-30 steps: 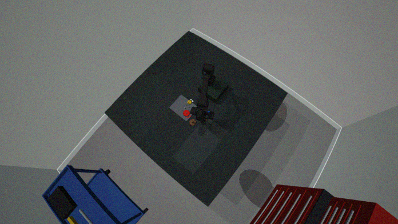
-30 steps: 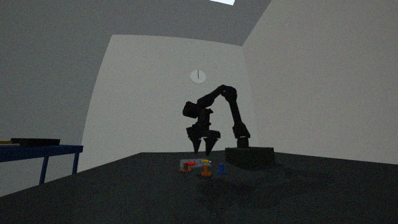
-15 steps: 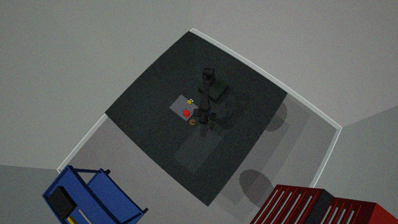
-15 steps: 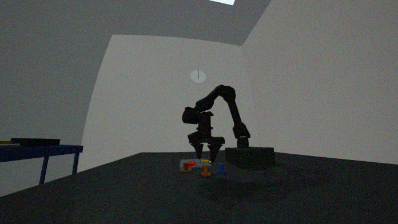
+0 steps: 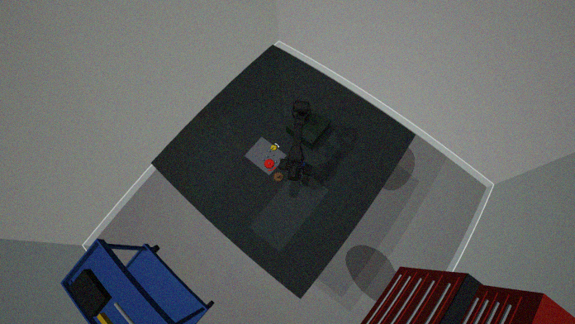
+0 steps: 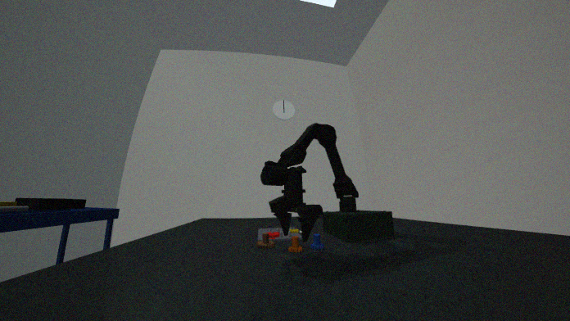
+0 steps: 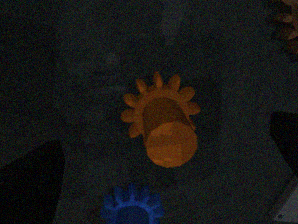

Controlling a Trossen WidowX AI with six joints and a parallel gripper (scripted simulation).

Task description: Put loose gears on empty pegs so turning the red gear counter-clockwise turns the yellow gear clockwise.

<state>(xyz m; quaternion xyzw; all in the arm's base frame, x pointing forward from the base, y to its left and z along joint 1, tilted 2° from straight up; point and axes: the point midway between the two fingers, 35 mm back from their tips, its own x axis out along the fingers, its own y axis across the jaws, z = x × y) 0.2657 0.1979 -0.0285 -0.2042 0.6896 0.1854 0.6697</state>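
The orange gear lies 2 cm below my gripper tip. Also, from my gripper tip: blue gear (7 cm behind, 2 cm to the right, 2 cm below); then red gear (7 cm ahead, 16 cm to the right, 2 cm below); then brown gear (9 cm ahead, 6 cm to the right, 2 cm below).
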